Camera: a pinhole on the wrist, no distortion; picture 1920 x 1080 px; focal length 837.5 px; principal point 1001.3 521.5 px. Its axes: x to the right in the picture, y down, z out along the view. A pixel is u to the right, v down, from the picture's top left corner.
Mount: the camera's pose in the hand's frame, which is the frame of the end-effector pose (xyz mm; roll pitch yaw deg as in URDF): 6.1 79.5 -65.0 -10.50 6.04 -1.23
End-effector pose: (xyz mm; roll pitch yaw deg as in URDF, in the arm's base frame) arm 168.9 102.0 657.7 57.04 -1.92 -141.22
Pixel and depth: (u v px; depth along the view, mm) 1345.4 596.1 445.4
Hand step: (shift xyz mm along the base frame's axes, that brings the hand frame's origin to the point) -289.1 2.1 358.3
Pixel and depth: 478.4 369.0 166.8
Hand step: 33.1 92.8 128.3
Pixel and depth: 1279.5 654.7 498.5
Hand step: -286.2 20.5 424.2
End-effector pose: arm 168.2 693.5 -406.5 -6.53 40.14 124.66
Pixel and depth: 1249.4 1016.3 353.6
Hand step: -439.4 -16.0 50.2
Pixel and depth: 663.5 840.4 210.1
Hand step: -191.0 -96.2 121.0
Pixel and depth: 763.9 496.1 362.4
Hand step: -219.0 18.6 254.5
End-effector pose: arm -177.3 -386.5 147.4 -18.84 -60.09 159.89
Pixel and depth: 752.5 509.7 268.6
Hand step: 83.1 -228.3 38.8
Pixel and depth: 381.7 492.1 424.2
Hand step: 289.1 -387.5 -67.6
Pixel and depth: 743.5 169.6 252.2
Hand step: 145.3 -147.6 56.7
